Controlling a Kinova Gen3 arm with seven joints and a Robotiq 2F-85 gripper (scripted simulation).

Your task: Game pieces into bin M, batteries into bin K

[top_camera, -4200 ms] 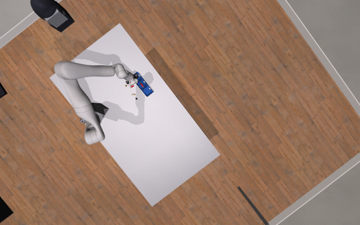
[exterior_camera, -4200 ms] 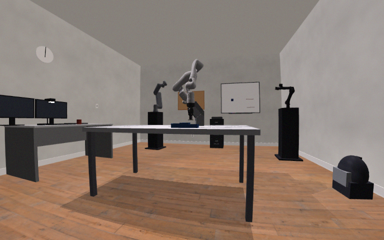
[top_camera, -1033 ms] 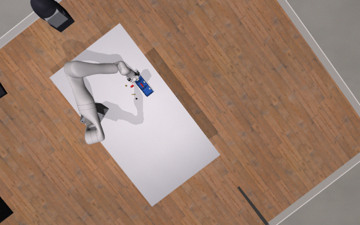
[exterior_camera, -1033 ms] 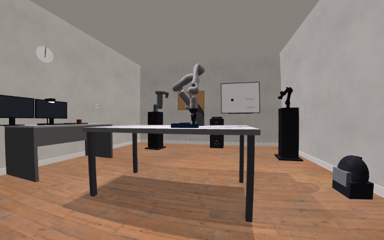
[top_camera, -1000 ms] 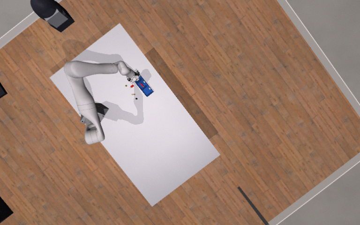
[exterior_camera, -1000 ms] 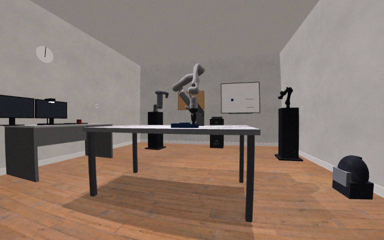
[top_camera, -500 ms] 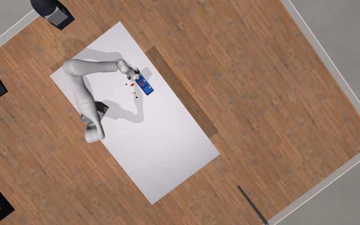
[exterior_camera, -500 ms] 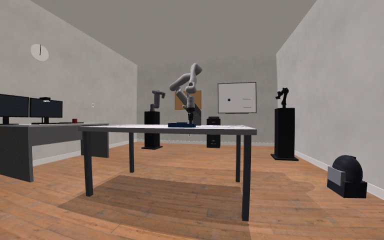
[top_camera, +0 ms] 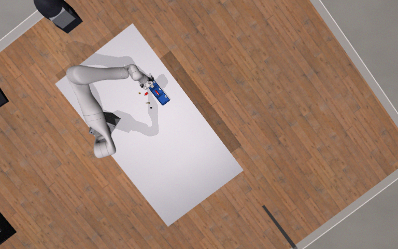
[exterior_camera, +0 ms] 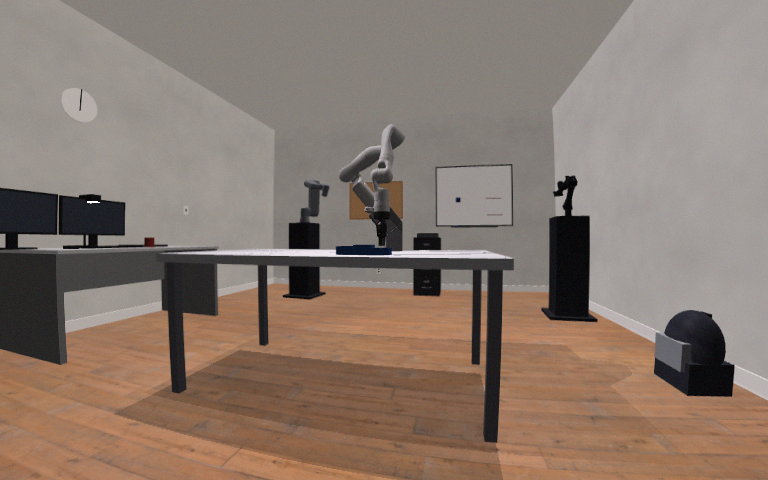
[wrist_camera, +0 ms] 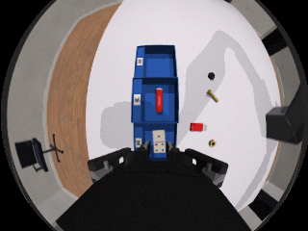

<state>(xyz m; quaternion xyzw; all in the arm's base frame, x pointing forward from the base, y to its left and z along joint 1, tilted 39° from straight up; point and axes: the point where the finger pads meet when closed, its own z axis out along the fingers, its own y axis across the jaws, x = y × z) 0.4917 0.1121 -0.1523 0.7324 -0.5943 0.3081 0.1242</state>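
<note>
The white tile is 50 mm below my hand. The rest, counted from my hand: red cylinder (90 mm to the right, 50 mm below, 10 mm ahead); then black piece (170 mm to the right, 120 mm behind, 60 mm below); then bin (80 mm to the right, 40 mm below, 20 mm ahead).
</note>
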